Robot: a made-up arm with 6 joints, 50 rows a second.
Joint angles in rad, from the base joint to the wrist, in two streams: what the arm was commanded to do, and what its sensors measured. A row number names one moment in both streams.
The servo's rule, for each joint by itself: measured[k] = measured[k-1] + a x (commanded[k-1-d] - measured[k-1]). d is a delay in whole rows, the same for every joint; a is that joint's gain. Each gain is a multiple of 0.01, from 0.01 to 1. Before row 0 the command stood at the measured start. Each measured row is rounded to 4 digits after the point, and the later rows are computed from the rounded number. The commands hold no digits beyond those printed.
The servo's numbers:
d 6
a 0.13 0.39 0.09 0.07 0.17 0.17
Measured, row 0:
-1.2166, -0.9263, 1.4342, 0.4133, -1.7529, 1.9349
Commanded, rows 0 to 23:
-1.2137, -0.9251, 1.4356, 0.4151, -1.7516, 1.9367
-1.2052, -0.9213, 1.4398, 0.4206, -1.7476, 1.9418
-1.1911, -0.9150, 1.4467, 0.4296, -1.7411, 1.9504
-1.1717, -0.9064, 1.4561, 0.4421, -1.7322, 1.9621
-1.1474, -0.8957, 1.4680, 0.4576, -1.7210, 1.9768
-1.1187, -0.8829, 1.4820, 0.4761, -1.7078, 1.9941
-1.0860, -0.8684, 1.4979, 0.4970, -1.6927, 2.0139
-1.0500, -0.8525, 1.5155, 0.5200, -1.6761, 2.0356
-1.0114, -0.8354, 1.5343, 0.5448, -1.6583, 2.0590
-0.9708, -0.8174, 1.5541, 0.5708, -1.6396, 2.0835
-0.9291, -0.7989, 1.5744, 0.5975, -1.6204, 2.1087
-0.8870, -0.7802, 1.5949, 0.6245, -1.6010, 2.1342
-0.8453, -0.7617, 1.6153, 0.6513, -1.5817, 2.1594
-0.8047, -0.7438, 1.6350, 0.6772, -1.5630, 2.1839
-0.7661, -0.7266, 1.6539, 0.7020, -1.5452, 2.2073
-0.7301, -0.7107, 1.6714, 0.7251, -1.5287, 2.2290
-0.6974, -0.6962, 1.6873, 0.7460, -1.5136, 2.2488
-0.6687, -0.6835, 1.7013, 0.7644, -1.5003, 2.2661
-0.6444, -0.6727, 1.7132, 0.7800, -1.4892, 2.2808
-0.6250, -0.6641, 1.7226, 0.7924, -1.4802, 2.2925
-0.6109, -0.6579, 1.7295, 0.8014, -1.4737, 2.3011
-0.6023, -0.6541, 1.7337, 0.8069, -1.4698, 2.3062
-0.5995, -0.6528, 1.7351, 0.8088, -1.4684, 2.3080
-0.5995, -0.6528, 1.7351, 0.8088, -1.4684, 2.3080
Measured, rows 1 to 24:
-1.2166, -0.9263, 1.4342, 0.4133, -1.7529, 1.9349
-1.2166, -0.9263, 1.4342, 0.4133, -1.7529, 1.9349
-1.2166, -0.9263, 1.4342, 0.4133, -1.7529, 1.9349
-1.2166, -0.9263, 1.4342, 0.4133, -1.7529, 1.9349
-1.2166, -0.9263, 1.4342, 0.4133, -1.7529, 1.9349
-1.2166, -0.9263, 1.4342, 0.4133, -1.7529, 1.9349
-1.2162, -0.9258, 1.4343, 0.4134, -1.7527, 1.9352
-1.2148, -0.9240, 1.4348, 0.4139, -1.7518, 1.9363
-1.2117, -0.9205, 1.4359, 0.4150, -1.7500, 1.9387
-1.2065, -0.9150, 1.4377, 0.4169, -1.7470, 1.9427
-1.1988, -0.9075, 1.4404, 0.4197, -1.7426, 1.9485
-1.1884, -0.8979, 1.4441, 0.4236, -1.7367, 1.9563
-1.1751, -0.8864, 1.4489, 0.4287, -1.7292, 1.9661
-1.1588, -0.8732, 1.4549, 0.4351, -1.7202, 1.9779
-1.1396, -0.8585, 1.4620, 0.4428, -1.7097, 1.9917
-1.1177, -0.8425, 1.4703, 0.4518, -1.6978, 2.0073
-1.0932, -0.8255, 1.4797, 0.4620, -1.6846, 2.0245
-1.0664, -0.8078, 1.4901, 0.4734, -1.6704, 2.0431
-1.0377, -0.7898, 1.5014, 0.4859, -1.6553, 2.0629
-1.0074, -0.7719, 1.5134, 0.4993, -1.6396, 2.0835
-0.9760, -0.7542, 1.5260, 0.5135, -1.6236, 2.1045
-0.9440, -0.7372, 1.5391, 0.5283, -1.6075, 2.1257
-0.9119, -0.7212, 1.5524, 0.5435, -1.5915, 2.1466
-0.8803, -0.7065, 1.5658, 0.5590, -1.5760, 2.1669

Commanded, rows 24 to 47:
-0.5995, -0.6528, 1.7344, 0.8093, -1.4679, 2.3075
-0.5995, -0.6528, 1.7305, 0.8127, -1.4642, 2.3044
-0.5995, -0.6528, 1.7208, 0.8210, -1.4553, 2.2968
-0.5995, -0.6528, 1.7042, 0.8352, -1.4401, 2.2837
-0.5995, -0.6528, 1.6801, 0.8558, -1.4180, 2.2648
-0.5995, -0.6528, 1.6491, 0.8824, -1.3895, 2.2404
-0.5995, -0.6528, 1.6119, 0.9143, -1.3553, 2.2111
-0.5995, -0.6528, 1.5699, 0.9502, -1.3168, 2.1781
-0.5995, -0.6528, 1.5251, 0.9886, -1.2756, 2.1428
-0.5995, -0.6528, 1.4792, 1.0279, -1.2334, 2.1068
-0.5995, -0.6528, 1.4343, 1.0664, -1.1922, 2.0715
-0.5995, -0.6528, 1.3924, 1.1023, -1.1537, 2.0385
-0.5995, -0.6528, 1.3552, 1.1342, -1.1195, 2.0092
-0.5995, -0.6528, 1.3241, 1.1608, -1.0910, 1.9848
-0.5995, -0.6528, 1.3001, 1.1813, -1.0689, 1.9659
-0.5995, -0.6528, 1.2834, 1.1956, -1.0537, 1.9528
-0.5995, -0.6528, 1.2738, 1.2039, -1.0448, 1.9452
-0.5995, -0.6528, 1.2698, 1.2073, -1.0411, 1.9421
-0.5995, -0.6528, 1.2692, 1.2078, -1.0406, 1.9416
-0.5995, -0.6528, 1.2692, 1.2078, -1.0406, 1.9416
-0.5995, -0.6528, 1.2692, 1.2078, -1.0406, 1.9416
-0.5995, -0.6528, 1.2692, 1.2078, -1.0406, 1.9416
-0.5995, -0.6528, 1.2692, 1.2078, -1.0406, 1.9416
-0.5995, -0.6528, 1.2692, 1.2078, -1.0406, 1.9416
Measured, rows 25 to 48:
-0.8496, -0.6933, 1.5791, 0.5745, -1.5612, 2.1863
-0.8204, -0.6819, 1.5920, 0.5898, -1.5474, 2.2044
-0.7932, -0.6725, 1.6044, 0.6046, -1.5349, 2.2208
-0.7684, -0.6653, 1.6160, 0.6188, -1.5238, 2.2353
-0.7464, -0.6604, 1.6267, 0.6321, -1.5144, 2.2477
-0.7273, -0.6574, 1.6365, 0.6445, -1.5066, 2.2580
-0.7107, -0.6556, 1.6453, 0.6560, -1.5000, 2.2664
-0.6962, -0.6545, 1.6530, 0.6670, -1.4939, 2.2729
-0.6836, -0.6538, 1.6591, 0.6778, -1.4873, 2.2770
-0.6727, -0.6534, 1.6632, 0.6888, -1.4793, 2.2781
-0.6632, -0.6532, 1.6647, 0.7005, -1.4689, 2.2758
-0.6549, -0.6530, 1.6633, 0.7132, -1.4554, 2.2698
-0.6477, -0.6529, 1.6587, 0.7273, -1.4384, 2.2598
-0.6414, -0.6529, 1.6507, 0.7429, -1.4177, 2.2459
-0.6360, -0.6529, 1.6394, 0.7601, -1.3935, 2.2284
-0.6313, -0.6529, 1.6250, 0.7788, -1.3663, 2.2077
-0.6272, -0.6529, 1.6078, 0.7989, -1.3367, 2.1845
-0.6236, -0.6529, 1.5884, 0.8201, -1.3056, 2.1597
-0.6205, -0.6529, 1.5674, 0.8421, -1.2740, 2.1341
-0.6178, -0.6529, 1.5455, 0.8644, -1.2429, 2.1087
-0.6154, -0.6529, 1.5234, 0.8866, -1.2133, 2.0844
-0.6133, -0.6529, 1.5018, 0.9082, -1.1862, 2.0620
-0.6115, -0.6529, 1.4813, 0.9289, -1.1622, 2.0421
-0.6099, -0.6529, 1.4623, 0.9484, -1.1416, 2.0251

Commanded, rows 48 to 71:
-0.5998, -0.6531, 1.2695, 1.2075, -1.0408, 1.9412
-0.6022, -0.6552, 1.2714, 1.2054, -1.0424, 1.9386
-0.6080, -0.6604, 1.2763, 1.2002, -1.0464, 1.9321
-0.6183, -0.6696, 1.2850, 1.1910, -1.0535, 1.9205
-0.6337, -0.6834, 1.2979, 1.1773, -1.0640, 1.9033
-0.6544, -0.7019, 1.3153, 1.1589, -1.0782, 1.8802
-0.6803, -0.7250, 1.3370, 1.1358, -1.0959, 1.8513
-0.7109, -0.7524, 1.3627, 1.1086, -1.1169, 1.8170
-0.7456, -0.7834, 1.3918, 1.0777, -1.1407, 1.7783
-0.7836, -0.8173, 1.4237, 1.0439, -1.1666, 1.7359
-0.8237, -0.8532, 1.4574, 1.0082, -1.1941, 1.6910
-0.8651, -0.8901, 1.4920, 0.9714, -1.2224, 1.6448
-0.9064, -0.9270, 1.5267, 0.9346, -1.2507, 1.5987
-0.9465, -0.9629, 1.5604, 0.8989, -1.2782, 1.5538
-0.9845, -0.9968, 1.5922, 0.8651, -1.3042, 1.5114
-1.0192, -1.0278, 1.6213, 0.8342, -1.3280, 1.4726
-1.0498, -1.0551, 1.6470, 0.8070, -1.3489, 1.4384
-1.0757, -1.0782, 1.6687, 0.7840, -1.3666, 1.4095
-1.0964, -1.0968, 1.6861, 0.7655, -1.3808, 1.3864
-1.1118, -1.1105, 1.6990, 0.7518, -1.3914, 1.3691
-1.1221, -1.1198, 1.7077, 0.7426, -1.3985, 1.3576
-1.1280, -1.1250, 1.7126, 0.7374, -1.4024, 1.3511
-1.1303, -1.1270, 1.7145, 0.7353, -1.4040, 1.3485
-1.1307, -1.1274, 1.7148, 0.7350, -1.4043, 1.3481
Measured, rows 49 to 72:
-0.6085, -0.6529, 1.4449, 0.9666, -1.1244, 2.0109
-0.6073, -0.6529, 1.4291, 0.9835, -1.1102, 1.9991
-0.6063, -0.6529, 1.4147, 0.9992, -1.0984, 1.9893
-0.6054, -0.6529, 1.4016, 1.0138, -1.0886, 1.9812
-0.6046, -0.6529, 1.3897, 1.0274, -1.0804, 1.9745
-0.6039, -0.6529, 1.3789, 1.0400, -1.0736, 1.9689
-0.6034, -0.6530, 1.3691, 1.0517, -1.0680, 1.9642
-0.6032, -0.6539, 1.3603, 1.0625, -1.0636, 1.9598
-0.6038, -0.6564, 1.3527, 1.0721, -1.0607, 1.9551
-0.6057, -0.6615, 1.3466, 1.0804, -1.0595, 1.9492
-0.6093, -0.6700, 1.3422, 1.0872, -1.0603, 1.9414
-0.6152, -0.6824, 1.3398, 1.0922, -1.0633, 1.9310
-0.6237, -0.6990, 1.3395, 1.0953, -1.0688, 1.9175
-0.6350, -0.7198, 1.3416, 1.0962, -1.0770, 1.9004
-0.6494, -0.7446, 1.3461, 1.0949, -1.0878, 1.8796
-0.6668, -0.7730, 1.3531, 1.0913, -1.1012, 1.8552
-0.6872, -0.8043, 1.3625, 1.0855, -1.1170, 1.8273
-0.7103, -0.8378, 1.3742, 1.0775, -1.1349, 1.7963
-0.7358, -0.8726, 1.3879, 1.0675, -1.1546, 1.7627
-0.7632, -0.9078, 1.4034, 1.0557, -1.1756, 1.7272
-0.7920, -0.9425, 1.4204, 1.0424, -1.1975, 1.6905
-0.8215, -0.9758, 1.4385, 1.0278, -1.2197, 1.6535
-0.8512, -1.0067, 1.4573, 1.0123, -1.2417, 1.6169
-0.8804, -1.0346, 1.4763, 0.9963, -1.2629, 1.5816

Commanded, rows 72 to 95:
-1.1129, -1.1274, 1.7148, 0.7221, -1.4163, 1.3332
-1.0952, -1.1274, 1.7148, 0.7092, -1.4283, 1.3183
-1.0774, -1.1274, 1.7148, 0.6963, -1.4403, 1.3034
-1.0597, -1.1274, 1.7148, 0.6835, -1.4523, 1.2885
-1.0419, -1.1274, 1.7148, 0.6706, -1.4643, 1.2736
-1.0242, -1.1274, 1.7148, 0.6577, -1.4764, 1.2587
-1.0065, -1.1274, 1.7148, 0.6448, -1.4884, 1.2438
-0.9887, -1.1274, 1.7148, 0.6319, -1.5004, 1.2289
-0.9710, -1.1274, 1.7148, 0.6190, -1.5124, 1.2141
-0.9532, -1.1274, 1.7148, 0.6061, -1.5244, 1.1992
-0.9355, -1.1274, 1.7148, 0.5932, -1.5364, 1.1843
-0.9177, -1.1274, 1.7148, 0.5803, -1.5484, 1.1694
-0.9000, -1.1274, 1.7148, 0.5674, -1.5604, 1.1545
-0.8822, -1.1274, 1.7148, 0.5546, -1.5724, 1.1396
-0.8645, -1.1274, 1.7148, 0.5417, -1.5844, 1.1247
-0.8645, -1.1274, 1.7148, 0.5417, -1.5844, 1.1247
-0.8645, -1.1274, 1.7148, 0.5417, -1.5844, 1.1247
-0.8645, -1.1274, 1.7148, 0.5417, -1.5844, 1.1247
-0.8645, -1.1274, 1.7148, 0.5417, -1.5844, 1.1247
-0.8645, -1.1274, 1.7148, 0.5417, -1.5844, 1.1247
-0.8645, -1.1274, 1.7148, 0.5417, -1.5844, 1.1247
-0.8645, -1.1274, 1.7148, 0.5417, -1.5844, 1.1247
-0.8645, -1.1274, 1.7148, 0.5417, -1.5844, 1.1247
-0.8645, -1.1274, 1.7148, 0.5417, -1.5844, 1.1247
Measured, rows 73 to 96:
-0.9085, -1.0589, 1.4952, 0.9801, -1.2829, 1.5484
-0.9349, -1.0790, 1.5135, 0.9641, -1.3013, 1.5179
-0.9592, -1.0949, 1.5310, 0.9486, -1.3178, 1.4906
-0.9811, -1.1066, 1.5473, 0.9338, -1.3322, 1.4669
-1.0005, -1.1146, 1.5623, 0.9199, -1.3444, 1.4468
-1.0174, -1.1196, 1.5760, 0.9070, -1.3546, 1.4300
-1.0298, -1.1226, 1.5885, 0.8941, -1.3651, 1.4135
-1.0383, -1.1245, 1.5999, 0.8812, -1.3758, 1.3973
-1.0434, -1.1256, 1.6102, 0.8683, -1.3868, 1.3813
-1.0455, -1.1263, 1.6196, 0.8554, -1.3979, 1.3655
-1.0450, -1.1267, 1.6282, 0.8425, -1.4092, 1.3499
-1.0423, -1.1270, 1.6360, 0.8296, -1.4206, 1.3344
-1.0376, -1.1272, 1.6431, 0.8167, -1.4321, 1.3190
-1.0312, -1.1273, 1.6496, 0.8038, -1.4437, 1.3037
-1.0234, -1.1273, 1.6555, 0.7909, -1.4554, 1.2885
-1.0143, -1.1273, 1.6608, 0.7780, -1.4671, 1.2733
-1.0041, -1.1273, 1.6657, 0.7651, -1.4789, 1.2582
-0.9929, -1.1273, 1.6701, 0.7522, -1.4907, 1.2431
-0.9808, -1.1273, 1.6741, 0.7393, -1.5025, 1.2280
-0.9680, -1.1273, 1.6778, 0.7264, -1.5144, 1.2130
-0.9545, -1.1273, 1.6811, 0.7135, -1.5263, 1.1980
-0.9428, -1.1273, 1.6841, 0.7015, -1.5362, 1.1855
-0.9326, -1.1273, 1.6869, 0.6903, -1.5444, 1.1752
-0.9237, -1.1273, 1.6894, 0.6799, -1.5512, 1.1666

